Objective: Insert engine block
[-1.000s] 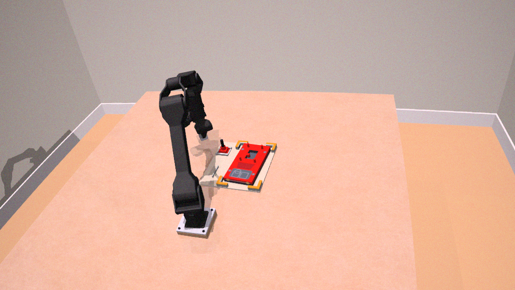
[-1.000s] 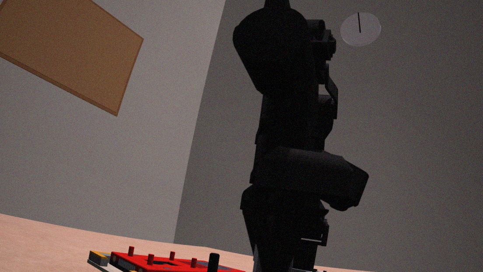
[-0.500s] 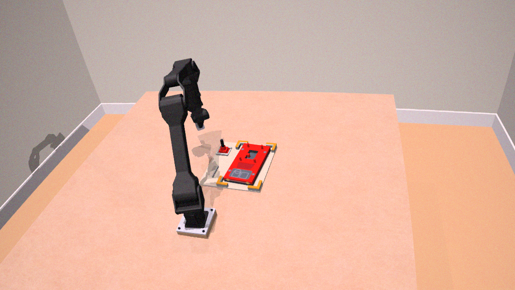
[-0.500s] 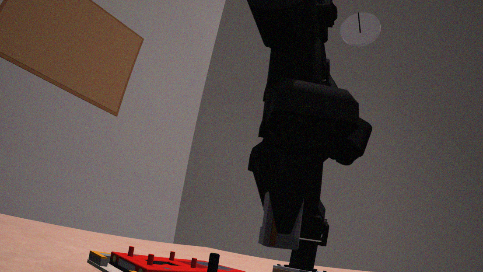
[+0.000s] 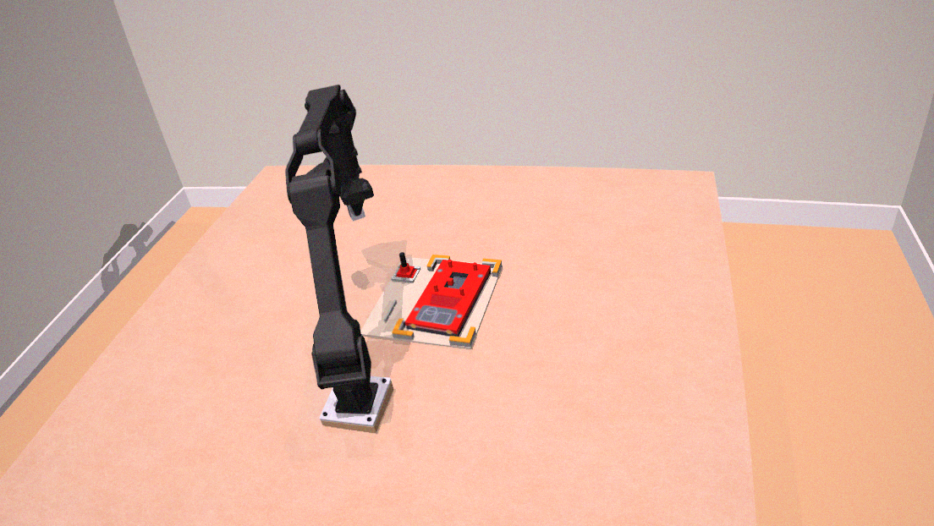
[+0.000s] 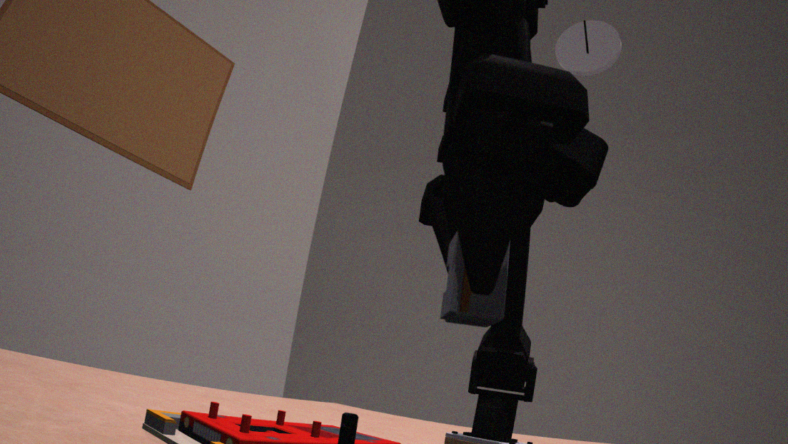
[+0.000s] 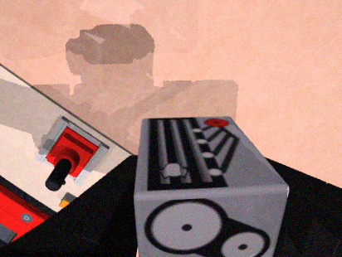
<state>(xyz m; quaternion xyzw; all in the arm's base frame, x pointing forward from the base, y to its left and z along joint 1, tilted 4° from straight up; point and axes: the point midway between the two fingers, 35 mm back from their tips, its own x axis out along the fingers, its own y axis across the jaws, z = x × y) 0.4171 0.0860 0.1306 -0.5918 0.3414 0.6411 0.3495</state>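
The black upright peg is 110 mm below my gripper tip, 100 mm to the right of it and 40 mm behind it. The rest, counted from my gripper tip: grey engine block: 10 mm to the right, 10 mm above.
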